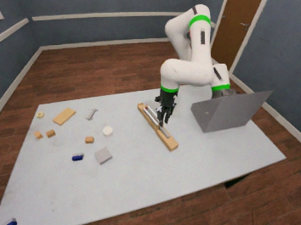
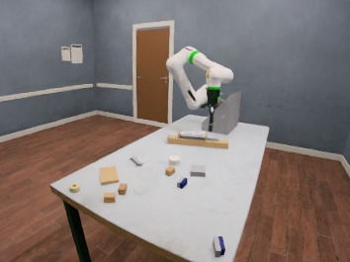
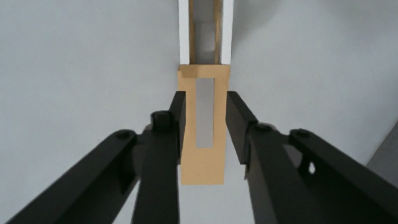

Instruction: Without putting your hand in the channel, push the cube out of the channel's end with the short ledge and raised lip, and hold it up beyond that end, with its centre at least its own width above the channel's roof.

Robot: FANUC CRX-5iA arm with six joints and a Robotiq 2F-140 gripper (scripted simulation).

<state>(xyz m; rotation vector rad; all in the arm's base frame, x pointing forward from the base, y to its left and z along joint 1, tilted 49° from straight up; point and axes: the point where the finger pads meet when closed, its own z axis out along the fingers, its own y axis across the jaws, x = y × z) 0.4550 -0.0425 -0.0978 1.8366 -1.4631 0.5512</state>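
My gripper is now 21 cm to the left of the red cube, 9 cm above it and 6 cm short of it. Also, from my hand: tan channel: 12 cm to the right, 10 cm below, 3 cm ahead; then white disc: 36 cm ahead, 13 cm below, 11 cm to the right; then thin grey stick: 10 cm below.
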